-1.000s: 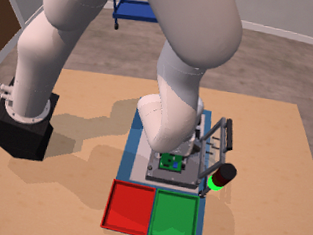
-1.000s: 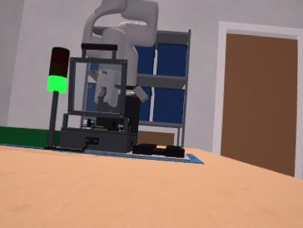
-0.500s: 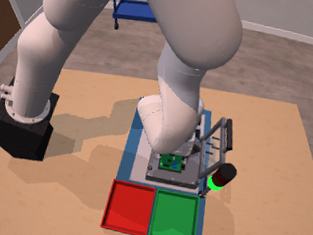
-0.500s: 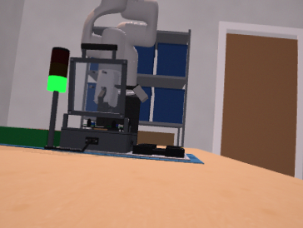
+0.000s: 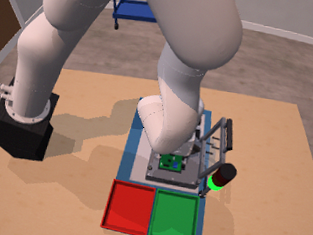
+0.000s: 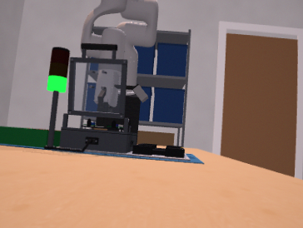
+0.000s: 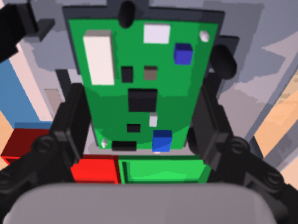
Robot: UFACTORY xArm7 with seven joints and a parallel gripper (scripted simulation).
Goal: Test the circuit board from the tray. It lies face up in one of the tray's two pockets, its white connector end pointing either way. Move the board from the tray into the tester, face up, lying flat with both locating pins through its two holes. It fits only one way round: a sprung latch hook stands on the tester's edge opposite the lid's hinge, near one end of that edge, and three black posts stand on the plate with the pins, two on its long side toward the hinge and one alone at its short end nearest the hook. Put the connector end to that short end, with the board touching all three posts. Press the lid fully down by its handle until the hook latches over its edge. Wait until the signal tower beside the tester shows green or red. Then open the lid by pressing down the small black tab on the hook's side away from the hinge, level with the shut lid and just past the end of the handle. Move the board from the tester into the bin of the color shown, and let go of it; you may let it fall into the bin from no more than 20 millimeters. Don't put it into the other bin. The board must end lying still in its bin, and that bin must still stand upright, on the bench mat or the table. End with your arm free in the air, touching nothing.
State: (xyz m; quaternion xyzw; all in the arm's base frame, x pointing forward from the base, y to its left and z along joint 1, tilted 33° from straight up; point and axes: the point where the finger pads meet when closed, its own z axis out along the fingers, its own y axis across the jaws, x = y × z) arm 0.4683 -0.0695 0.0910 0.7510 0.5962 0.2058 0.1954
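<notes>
Right now my hand is 1 cm short of the tester's plate and 1 cm above it. The rest, counted from my hand: tester's clear lid: 11 cm ahead, 10 cm above, 3 cm to the right; latch hook: 7 cm to the left, 5 cm behind, 1 cm above; green circuit board: 1 cm below.
</notes>
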